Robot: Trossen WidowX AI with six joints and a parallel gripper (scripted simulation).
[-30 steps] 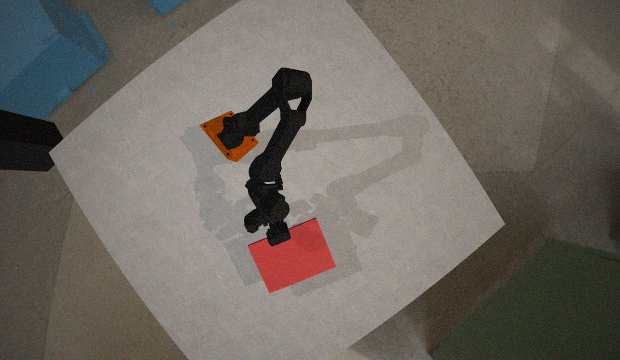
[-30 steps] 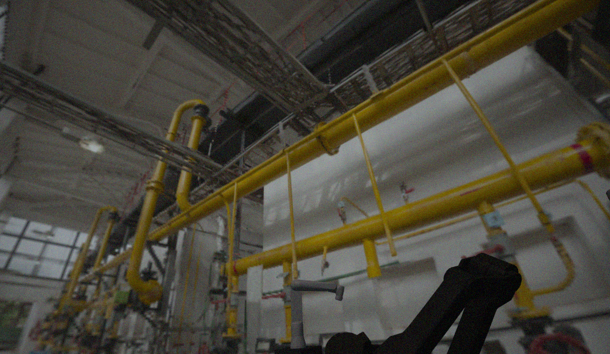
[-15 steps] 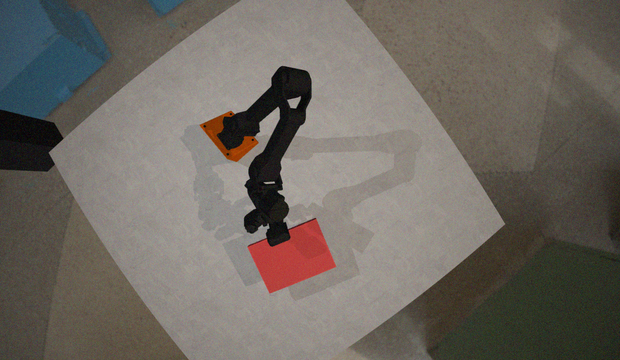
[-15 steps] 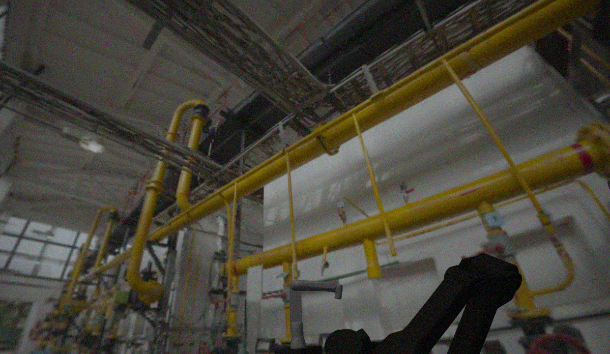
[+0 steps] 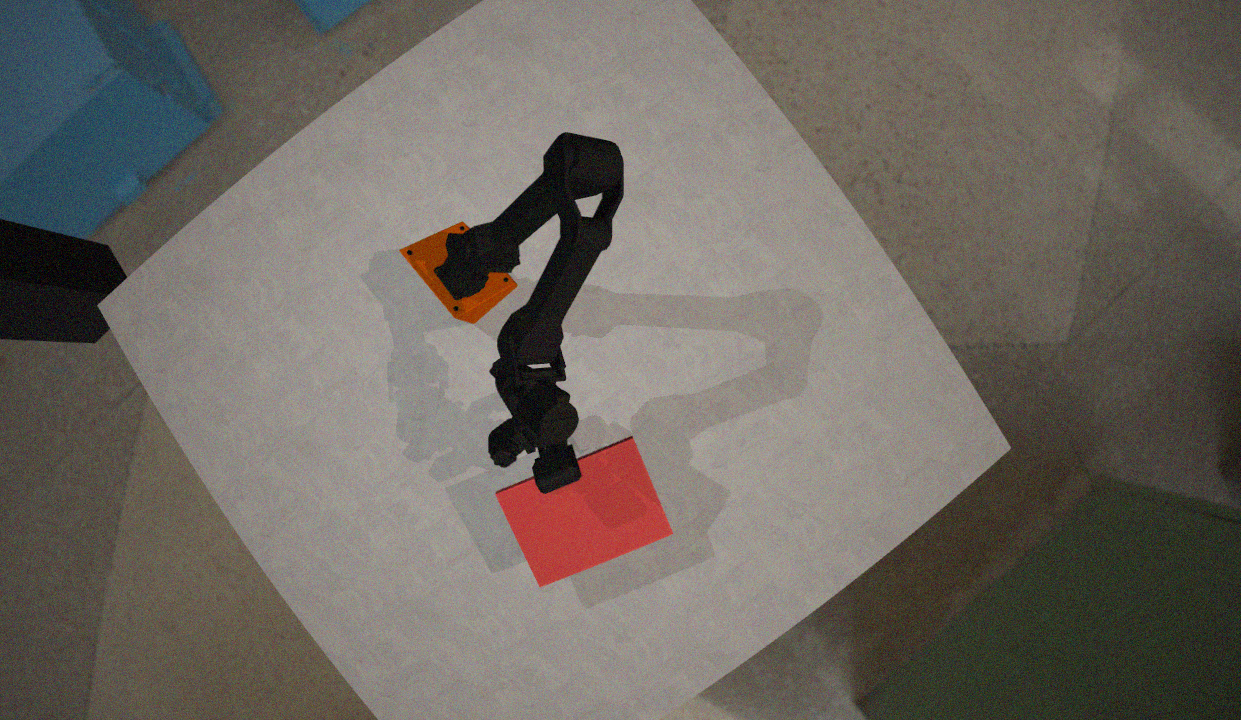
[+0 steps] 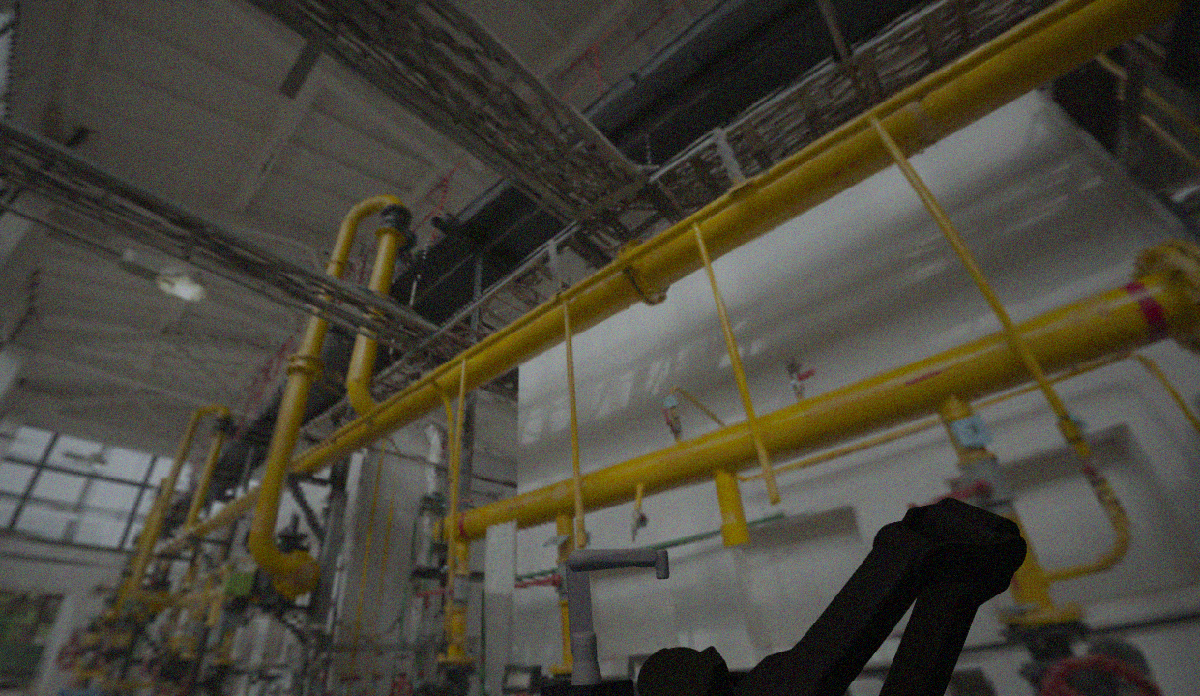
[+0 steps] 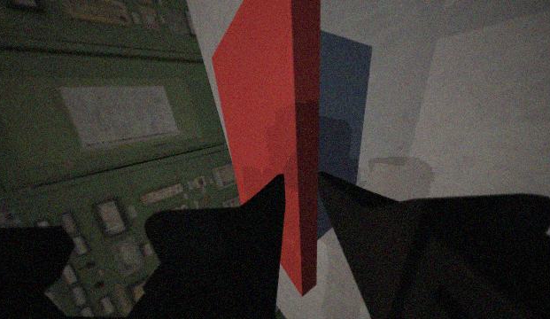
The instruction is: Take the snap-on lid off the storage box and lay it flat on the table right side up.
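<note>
Right now the red lid is 7 cm ahead of my gripper tip and 2 cm to the right of it. The rest, counted from my gripper tip: storage box (7 cm ahead, 6 cm below, 2 cm to the right).
</note>
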